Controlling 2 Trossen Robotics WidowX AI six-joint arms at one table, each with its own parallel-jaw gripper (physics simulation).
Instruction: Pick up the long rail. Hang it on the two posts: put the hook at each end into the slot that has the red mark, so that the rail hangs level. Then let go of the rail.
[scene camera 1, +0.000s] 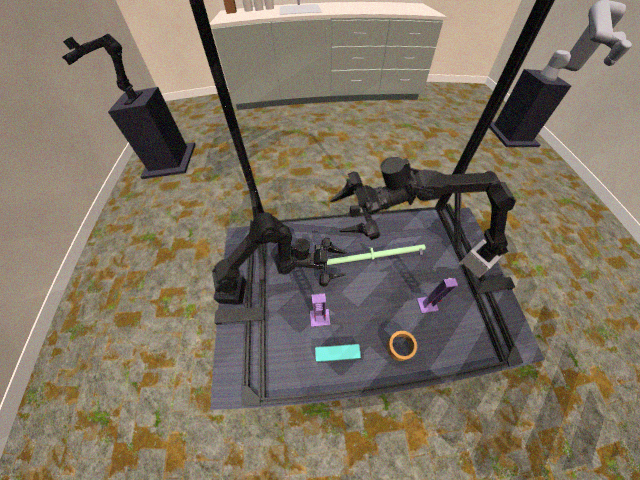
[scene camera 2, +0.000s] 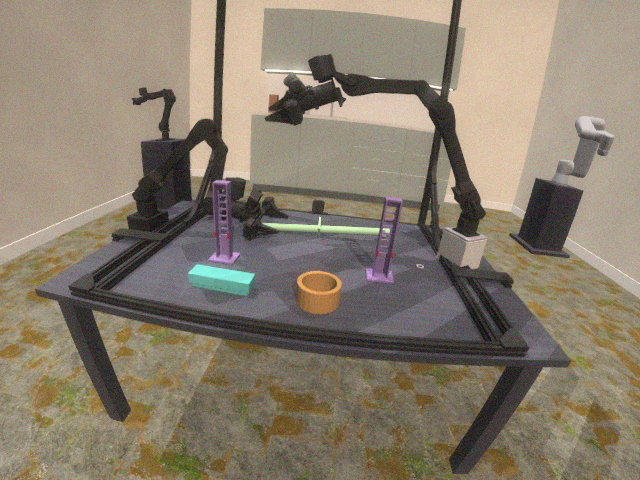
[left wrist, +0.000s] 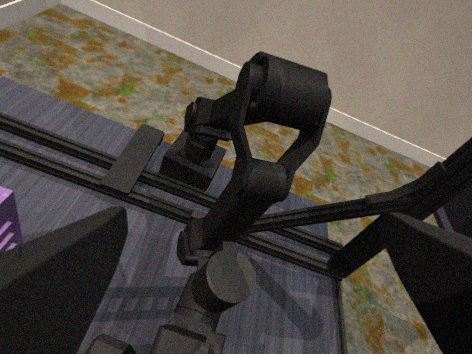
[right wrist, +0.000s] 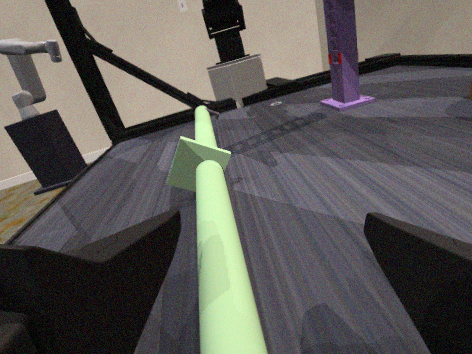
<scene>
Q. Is my left gripper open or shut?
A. Open.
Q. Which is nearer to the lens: the teal block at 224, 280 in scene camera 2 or the orange ring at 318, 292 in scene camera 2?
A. The orange ring.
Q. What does my left gripper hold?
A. Nothing.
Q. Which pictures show my left gripper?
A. Scene camera 1, scene camera 2 and the left wrist view only.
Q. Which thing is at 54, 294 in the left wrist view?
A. My left gripper.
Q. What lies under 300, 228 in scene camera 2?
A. A pale green rail.
</scene>
